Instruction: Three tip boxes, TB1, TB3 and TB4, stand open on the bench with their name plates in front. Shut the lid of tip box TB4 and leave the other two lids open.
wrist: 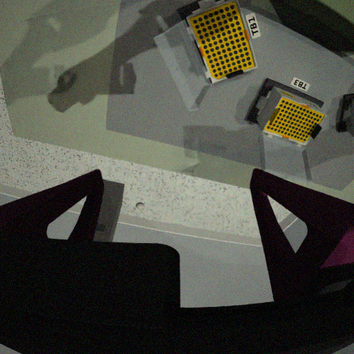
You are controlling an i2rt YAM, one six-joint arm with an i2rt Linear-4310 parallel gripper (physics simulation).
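Tip box TB1 point(224, 42), with a yellow perforated top, stands at the upper middle of the wrist view. Its clear lid point(180, 70) is open to the left, and its name plate point(253, 26) is at the right. Tip box TB3 point(294, 120) stands at the right, its clear lid point(285, 157) open toward the bottom of the view and its name plate point(300, 83) above it. A dark part of another object point(346, 112) shows at the right edge; I cannot tell whether it is TB4, whose plate does not show. My gripper point(176, 177) is wide open and holds nothing, apart from both boxes.
The boxes stand on a grey mat point(145, 107) over a greenish surface point(60, 132). A speckled bench edge point(170, 187) runs across below. A grey block point(114, 200) shows beside the left finger. A large dark shape point(315, 22) fills the upper right, and shadows fall at the upper left.
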